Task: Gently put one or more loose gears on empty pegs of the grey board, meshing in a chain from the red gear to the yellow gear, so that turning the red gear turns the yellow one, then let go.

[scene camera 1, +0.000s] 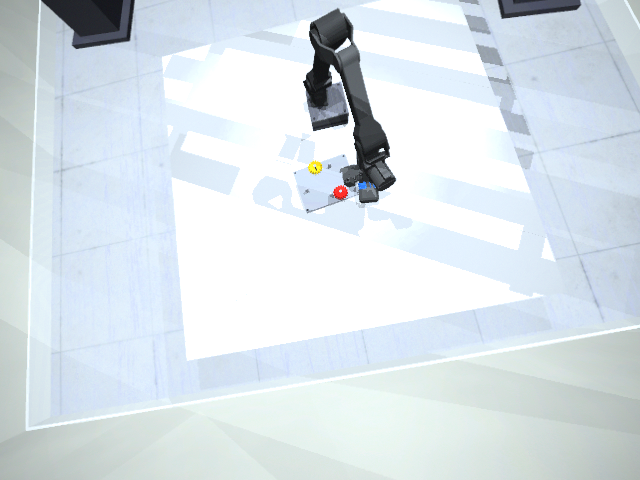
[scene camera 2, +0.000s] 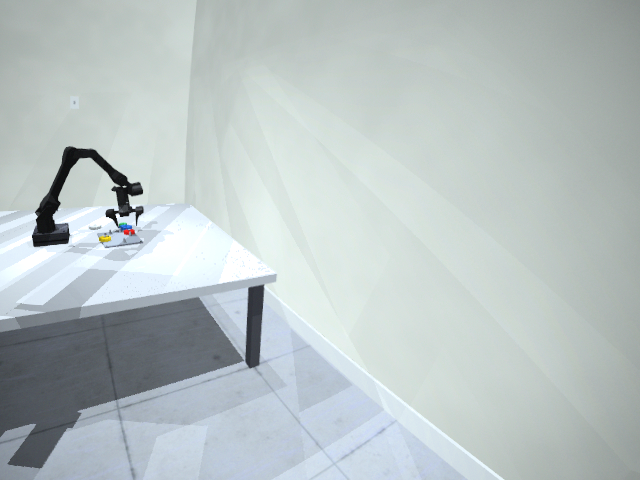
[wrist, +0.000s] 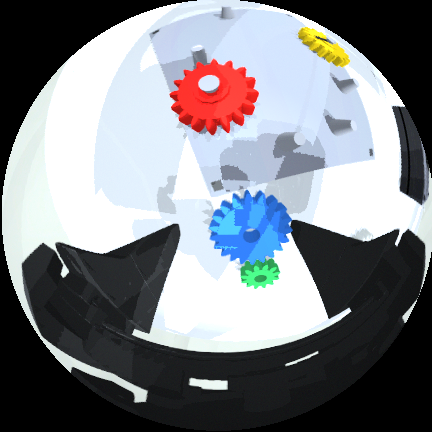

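Pixels of known places: gripper, fingertip midpoint: [scene camera 1: 365, 187] [scene camera 2: 127, 226] [wrist: 236, 227]; arm's base at its link origin: [scene camera 1: 319, 98] [scene camera 2: 46, 230].
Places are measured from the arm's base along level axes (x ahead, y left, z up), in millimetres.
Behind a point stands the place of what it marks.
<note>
The grey board [scene camera 1: 319, 183] @[x 316, y -19, z -48 mm] [scene camera 2: 114, 243] @[x 299, y -82, z -48 mm] [wrist: 280, 75] @[x 312, y 35, z -48 mm] carries a red gear [scene camera 1: 340, 192] @[x 365, y 57, z -27 mm] [scene camera 2: 129, 231] @[x 362, y 44, z -33 mm] [wrist: 235, 97] @[x 347, y 65, z -33 mm] and a yellow gear [scene camera 1: 314, 167] @[x 259, y -34, z -30 mm] [scene camera 2: 104, 238] @[x 253, y -49, z -33 mm] [wrist: 324, 47] on pegs, well apart. Several pegs are empty, one of them [wrist: 298, 139] @[x 315, y 89, z -27 mm] near the board's edge. A loose blue gear [scene camera 1: 364, 184] @[x 337, y 146, z -39 mm] [scene camera 2: 125, 227] @[x 338, y 134, z -39 mm] [wrist: 267, 215] @[x 326, y 139, z -39 mm] lies off the board. A small green gear [scene camera 2: 122, 224] @[x 320, y 194, z -40 mm] [wrist: 260, 276] @[x 320, y 218, z -46 mm] is beside it. My gripper [scene camera 1: 360, 184] @[x 348, y 150, z -41 mm] [scene camera 2: 127, 225] @[x 348, y 150, z -41 mm] [wrist: 236, 227] @[x 348, y 150, z -41 mm] is open around the blue gear. In the wrist view the right fingertip appears close to its rim; the left is apart. Contact is unclear.
A pale gear [scene camera 2: 95, 227] @[x 187, y 174, z -46 mm] lies on the white table [scene camera 1: 310, 289] @[x 705, y -69, z -56 mm] [scene camera 2: 196, 263] @[x 635, y -357, z -56 mm], between the arm's base [scene camera 1: 329, 111] @[x 58, y 34, z 2 mm] [scene camera 2: 50, 235] @[x 27, y -45, z -10 mm] and the board in scene camera 2. It shows faintly behind the right finger in the wrist view.
</note>
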